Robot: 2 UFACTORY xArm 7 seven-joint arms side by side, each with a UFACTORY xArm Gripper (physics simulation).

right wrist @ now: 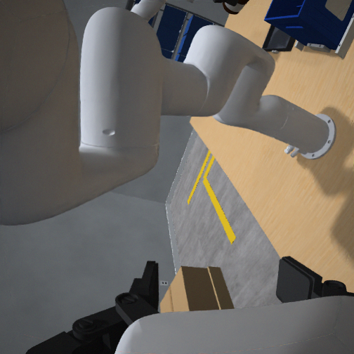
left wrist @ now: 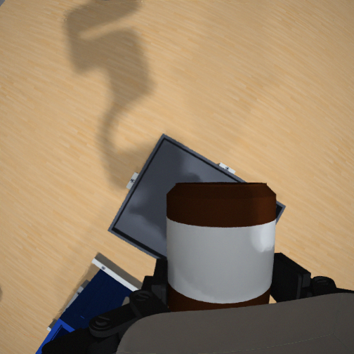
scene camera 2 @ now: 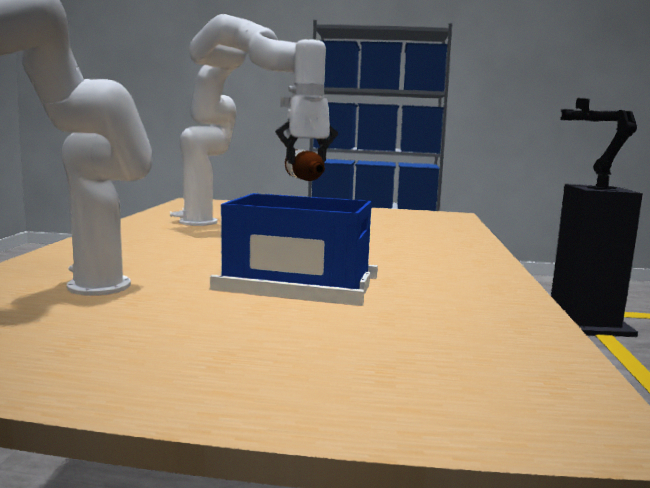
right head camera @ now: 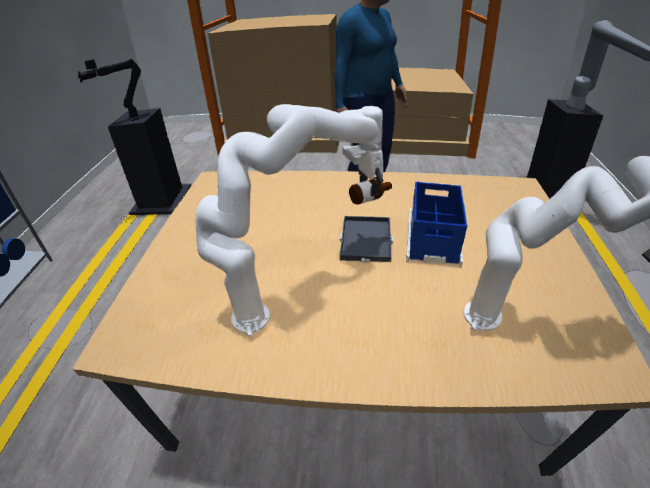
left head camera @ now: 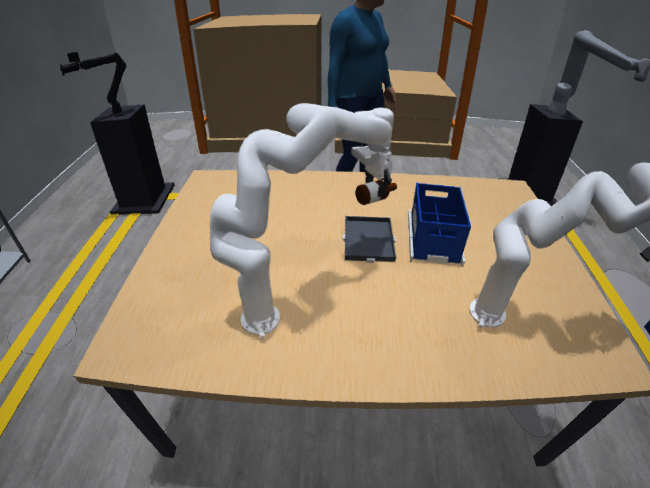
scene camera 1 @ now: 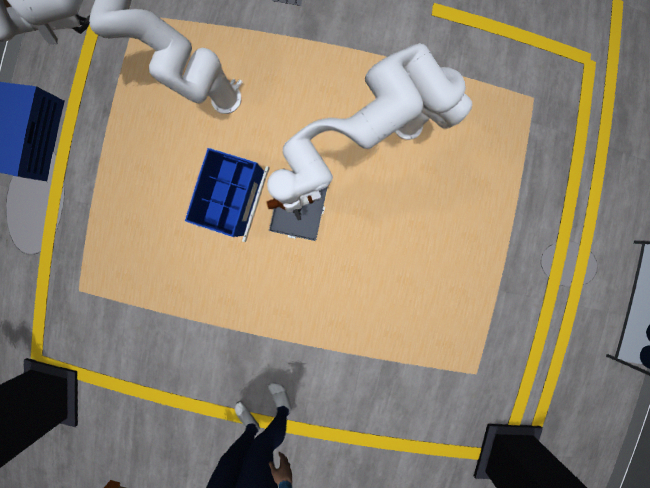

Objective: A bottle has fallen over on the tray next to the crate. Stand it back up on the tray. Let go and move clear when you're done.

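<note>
A brown bottle with a white label hangs in the air, lying nearly level, its neck toward the crate's side. My left gripper is shut on it, well above the table. The dark grey tray lies below and holds no bottle. The blue crate stands beside the tray. My right gripper is open and empty, away from the table.
White rails edge the crate. The right arm's base stands at the right front of the crate in the left head camera. A person stands behind the table's far edge.
</note>
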